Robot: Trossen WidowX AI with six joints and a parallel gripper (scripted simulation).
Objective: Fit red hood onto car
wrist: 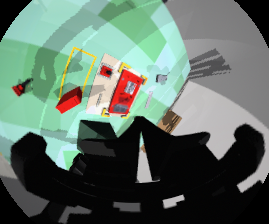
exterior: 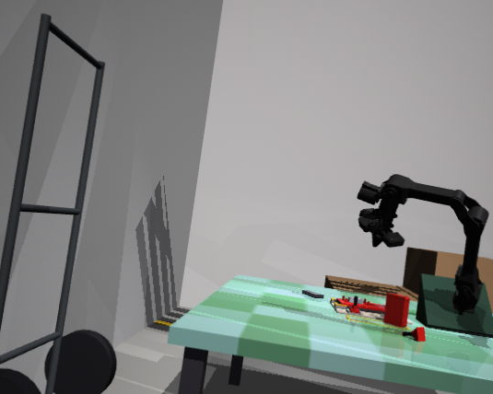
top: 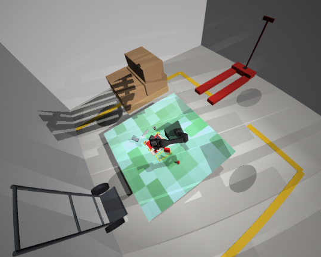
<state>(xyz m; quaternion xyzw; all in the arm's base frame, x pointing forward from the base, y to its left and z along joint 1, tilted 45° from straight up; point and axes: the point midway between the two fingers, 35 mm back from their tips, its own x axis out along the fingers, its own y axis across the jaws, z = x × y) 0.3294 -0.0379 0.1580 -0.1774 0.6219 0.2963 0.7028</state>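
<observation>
My gripper tip is now 19 cm above the red hood, 9 cm to the right of it and 9 cm past it.
</observation>
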